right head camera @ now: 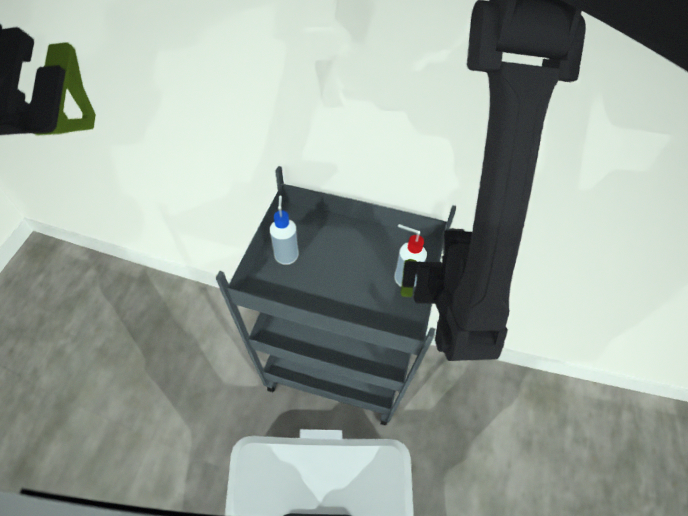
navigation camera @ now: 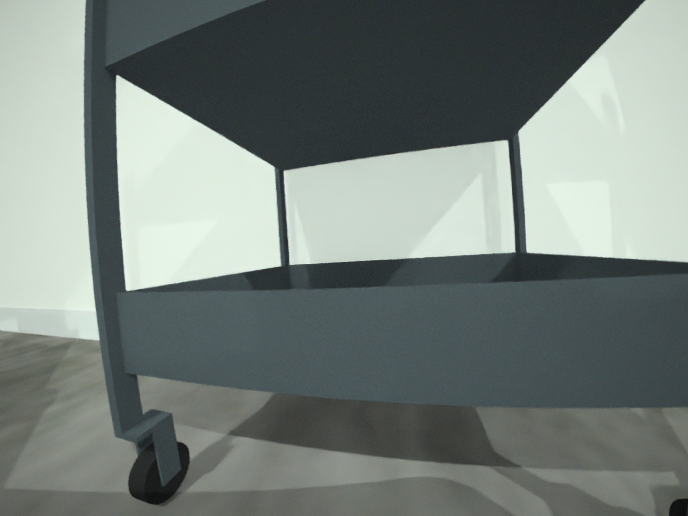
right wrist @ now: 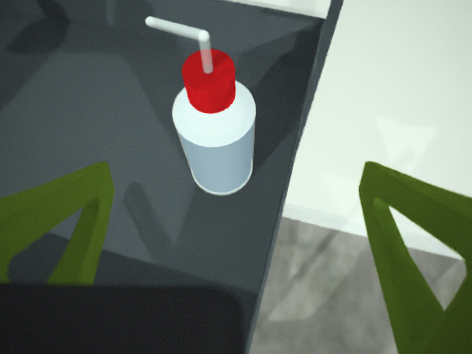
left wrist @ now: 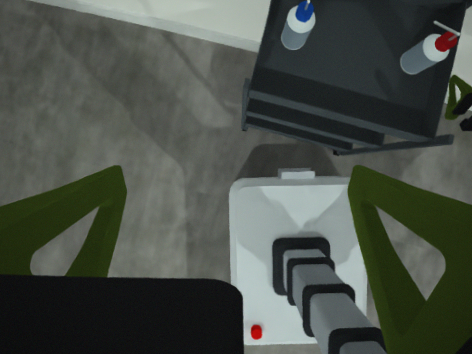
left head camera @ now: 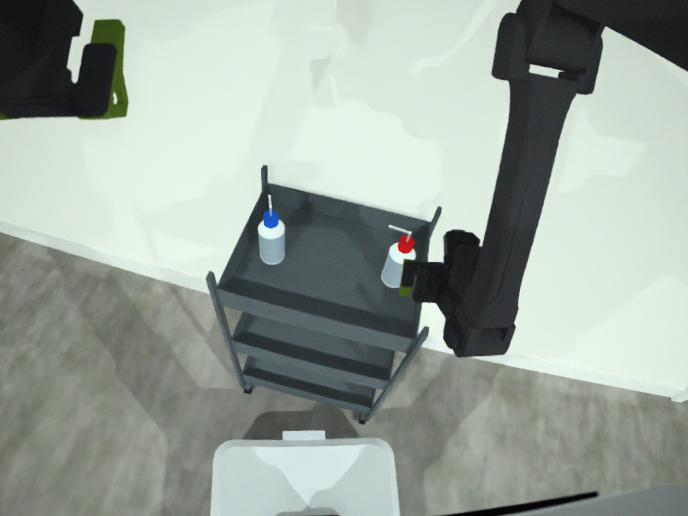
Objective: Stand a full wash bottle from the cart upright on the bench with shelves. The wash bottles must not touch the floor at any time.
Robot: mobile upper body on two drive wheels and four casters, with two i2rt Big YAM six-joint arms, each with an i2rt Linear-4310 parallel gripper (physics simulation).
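A wash bottle with a red cap point(left head camera: 394, 270) point(right head camera: 412, 255) point(left wrist: 421, 57) point(right wrist: 216, 150) stands upright near the right side of the cart's top tray. A wash bottle with a blue cap point(left head camera: 271, 245) point(right head camera: 285, 245) point(left wrist: 297, 31) stands upright near its left side. The grey cart point(left head camera: 316, 320) point(right head camera: 330, 317) point(navigation camera: 389, 344) has several levels. My right gripper point(right wrist: 236, 175) is open and empty, close to the red-capped bottle, which shows between its fingers in the right wrist view; contact cannot be told. My left gripper point(left wrist: 237, 178) is open and empty, well away from both bottles. The bench does not show.
A white wall point(left head camera: 361, 138) point(right head camera: 377, 138) stands behind the cart. The robot's white base point(left head camera: 250, 472) point(right head camera: 266, 472) point(left wrist: 255, 215) is close in front of the cart. The cart's raised corner posts point(left head camera: 217, 305) point(right head camera: 236, 311) and tray rims surround the bottles. A cart caster point(navigation camera: 158, 472) rests on the floor.
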